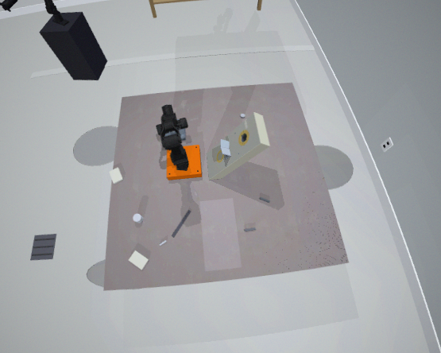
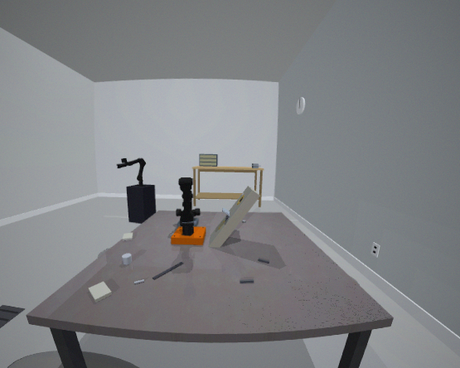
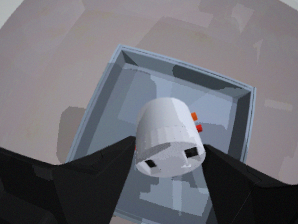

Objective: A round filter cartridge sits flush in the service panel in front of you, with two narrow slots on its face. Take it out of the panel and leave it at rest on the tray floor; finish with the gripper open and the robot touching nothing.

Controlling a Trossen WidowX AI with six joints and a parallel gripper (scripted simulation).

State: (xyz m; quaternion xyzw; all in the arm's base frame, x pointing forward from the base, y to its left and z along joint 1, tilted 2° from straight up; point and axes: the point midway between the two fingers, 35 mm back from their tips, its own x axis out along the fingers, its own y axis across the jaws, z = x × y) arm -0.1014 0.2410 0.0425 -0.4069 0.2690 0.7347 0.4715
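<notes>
Now: the round white filter cartridge right at my gripper tip. Round my gripper tip: grey-blue tray (4 cm below, 1 cm to the left); then grey bracket (36 cm ahead, 20 cm to the right, 13 cm above).
</notes>
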